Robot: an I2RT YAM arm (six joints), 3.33 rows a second.
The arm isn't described. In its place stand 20 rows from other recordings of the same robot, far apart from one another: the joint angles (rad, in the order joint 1, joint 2, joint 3, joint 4, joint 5, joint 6), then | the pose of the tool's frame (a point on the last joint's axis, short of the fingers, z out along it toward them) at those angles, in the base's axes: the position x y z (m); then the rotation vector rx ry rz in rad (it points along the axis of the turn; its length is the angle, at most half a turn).
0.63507 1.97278 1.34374 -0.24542 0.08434 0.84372 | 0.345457 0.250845 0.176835 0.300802 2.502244 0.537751
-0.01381 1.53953 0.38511 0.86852 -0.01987 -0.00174 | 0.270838 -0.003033 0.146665 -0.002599 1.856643 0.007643
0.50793 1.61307 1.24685 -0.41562 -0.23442 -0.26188 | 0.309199 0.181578 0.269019 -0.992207 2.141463 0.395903
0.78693 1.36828 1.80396 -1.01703 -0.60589 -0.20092 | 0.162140 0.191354 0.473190 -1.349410 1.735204 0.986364
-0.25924 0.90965 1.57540 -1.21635 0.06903 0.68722 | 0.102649 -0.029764 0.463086 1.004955 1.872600 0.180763
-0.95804 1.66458 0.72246 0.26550 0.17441 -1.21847 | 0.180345 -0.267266 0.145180 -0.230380 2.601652 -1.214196
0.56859 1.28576 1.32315 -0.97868 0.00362 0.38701 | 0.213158 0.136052 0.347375 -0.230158 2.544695 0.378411
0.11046 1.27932 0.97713 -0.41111 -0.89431 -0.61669 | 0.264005 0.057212 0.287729 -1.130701 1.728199 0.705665
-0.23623 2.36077 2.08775 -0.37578 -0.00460 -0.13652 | 0.531809 -0.127851 0.224814 0.108438 2.224319 -0.199927
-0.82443 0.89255 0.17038 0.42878 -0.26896 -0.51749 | 0.130214 -0.126865 0.170820 0.101797 1.906497 -0.675690
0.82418 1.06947 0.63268 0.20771 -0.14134 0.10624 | 0.163999 0.184624 0.270932 -0.753587 1.709983 0.782311
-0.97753 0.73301 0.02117 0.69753 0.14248 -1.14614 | 0.083991 -0.133603 0.173972 -0.026643 1.892939 -1.691334
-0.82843 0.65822 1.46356 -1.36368 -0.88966 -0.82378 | 0.033505 0.004390 0.442146 -0.484749 1.851589 -0.156519
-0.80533 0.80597 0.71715 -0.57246 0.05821 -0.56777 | 0.118379 -0.126184 0.274738 0.312585 2.336145 -0.783472
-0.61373 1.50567 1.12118 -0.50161 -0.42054 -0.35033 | 0.269800 -0.172292 0.258171 0.131414 2.353247 0.056157
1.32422 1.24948 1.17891 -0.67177 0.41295 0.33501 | 0.078244 0.252336 0.334498 -0.890380 2.089780 0.413742
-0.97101 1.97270 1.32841 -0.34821 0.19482 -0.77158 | 0.228412 -0.346231 0.166068 0.359909 2.779362 -0.813915
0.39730 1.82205 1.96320 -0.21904 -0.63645 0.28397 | 0.381012 0.182824 0.455096 -0.600352 1.632301 1.030684
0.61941 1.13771 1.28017 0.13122 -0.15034 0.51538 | 0.199106 0.148515 0.476818 -0.207277 1.361746 1.058980
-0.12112 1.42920 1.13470 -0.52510 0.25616 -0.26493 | 0.305270 -0.046242 0.281908 -0.051035 2.410788 -0.486545
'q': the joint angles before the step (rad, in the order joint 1, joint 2, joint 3, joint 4, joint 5, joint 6). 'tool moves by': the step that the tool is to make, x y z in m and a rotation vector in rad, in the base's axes. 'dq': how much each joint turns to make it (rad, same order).
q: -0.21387, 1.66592, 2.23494, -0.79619, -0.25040, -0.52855
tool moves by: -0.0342, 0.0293, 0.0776, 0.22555, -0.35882, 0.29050
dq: 0.04584, 0.02766, 0.24405, 0.21020, -0.25041, 0.30537
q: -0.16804, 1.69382, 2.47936, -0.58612, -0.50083, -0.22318
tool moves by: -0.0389, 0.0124, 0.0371, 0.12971, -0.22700, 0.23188
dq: 0.00500, -0.07825, -0.06275, 0.34356, -0.15055, 0.28279
